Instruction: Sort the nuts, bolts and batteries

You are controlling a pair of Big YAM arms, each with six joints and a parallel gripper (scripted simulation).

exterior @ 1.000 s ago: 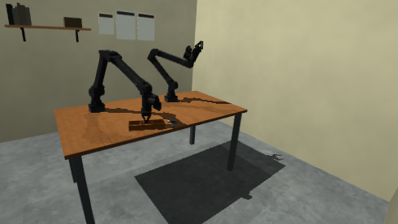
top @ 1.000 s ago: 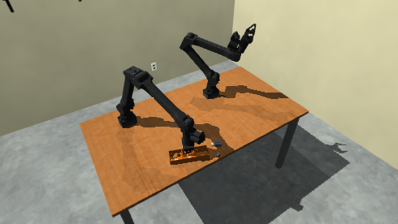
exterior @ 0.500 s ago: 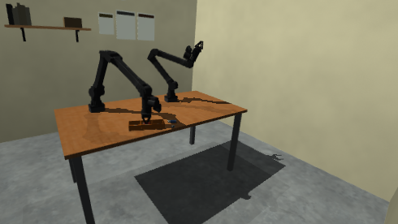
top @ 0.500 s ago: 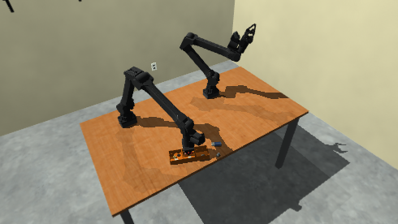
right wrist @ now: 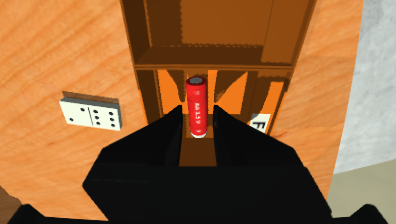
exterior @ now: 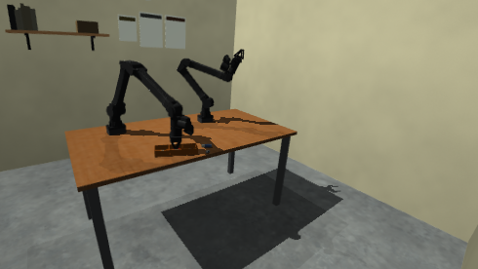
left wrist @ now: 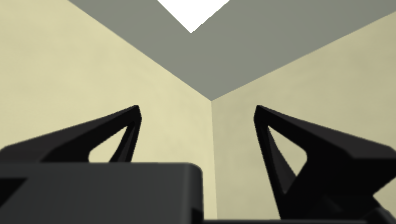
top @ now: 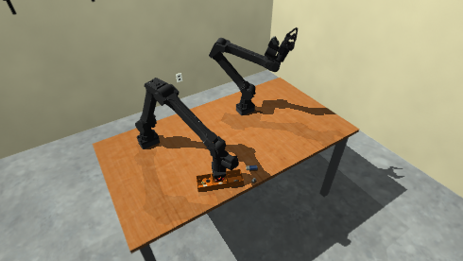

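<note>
Now: right hand 1 cm above the red battery. The rest, counted from my right hand: brass nut: 9 cm to the right, 2 cm behind, 1 cm below; then orange bin unit: 1 cm below, 1 cm ahead; then dark nut: 6 cm to the right, 3 cm behind, 1 cm below.
</note>
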